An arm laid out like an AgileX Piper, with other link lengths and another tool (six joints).
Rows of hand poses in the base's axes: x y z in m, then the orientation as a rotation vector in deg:
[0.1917, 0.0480, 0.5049, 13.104, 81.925, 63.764]
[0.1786, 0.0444, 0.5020, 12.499, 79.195, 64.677]
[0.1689, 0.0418, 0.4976, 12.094, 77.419, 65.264]
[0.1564, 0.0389, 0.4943, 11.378, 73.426, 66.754]
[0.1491, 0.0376, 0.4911, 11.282, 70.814, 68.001]
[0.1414, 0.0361, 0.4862, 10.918, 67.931, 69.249]
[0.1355, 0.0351, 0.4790, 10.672, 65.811, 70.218]
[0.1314, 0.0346, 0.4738, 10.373, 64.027, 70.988]
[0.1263, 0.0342, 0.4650, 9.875, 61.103, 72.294]
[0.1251, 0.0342, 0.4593, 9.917, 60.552, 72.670]
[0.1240, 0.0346, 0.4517, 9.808, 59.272, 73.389]
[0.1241, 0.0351, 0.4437, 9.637, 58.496, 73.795]
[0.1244, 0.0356, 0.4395, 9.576, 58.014, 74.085]
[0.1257, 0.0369, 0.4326, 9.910, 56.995, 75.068]
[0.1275, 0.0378, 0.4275, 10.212, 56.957, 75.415]
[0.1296, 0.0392, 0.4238, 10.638, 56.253, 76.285]
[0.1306, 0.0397, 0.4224, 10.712, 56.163, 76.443]
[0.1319, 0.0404, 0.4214, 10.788, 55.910, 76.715]
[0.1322, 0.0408, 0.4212, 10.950, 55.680, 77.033]
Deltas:
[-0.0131, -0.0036, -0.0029, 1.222, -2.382, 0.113]
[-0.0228, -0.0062, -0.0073, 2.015, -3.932, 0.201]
[-0.0353, -0.0091, -0.0106, 4.028, -7.283, 0.463]
[-0.0426, -0.0104, -0.0138, 5.722, -9.238, 0.671]
[-0.0503, -0.0119, -0.0187, 7.397, -11.521, 0.970]
[-0.0562, -0.0129, -0.0259, 8.683, -13.167, 1.235]
[-0.0603, -0.0134, -0.0311, 9.695, -14.596, 1.487]
[-0.0654, -0.0138, -0.0399, 11.391, -16.916, 1.962]
[-0.0666, -0.0138, -0.0456, 11.862, -17.261, 2.080]
[-0.0677, -0.0134, -0.0532, 12.756, -18.186, 2.353]
[-0.0676, -0.0129, -0.0612, 13.225, -18.800, 2.555]
[-0.0673, -0.0124, -0.0654, 13.563, -19.151, 2.687]
[-0.0660, -0.0111, -0.0723, 14.746, -19.592, 2.999]
[-0.0642, -0.0102, -0.0774, 15.126, -19.405, 3.091]
[-0.0621, -0.0088, -0.0811, 16.160, -19.569, 3.352]
[-0.0611, -0.0083, -0.0825, 16.329, -19.570, 3.411]
[-0.0598, -0.0076, -0.0835, 16.635, -19.673, 3.516]
[-0.0595, -0.0072, -0.0837, 17.004, -19.706, 3.616]

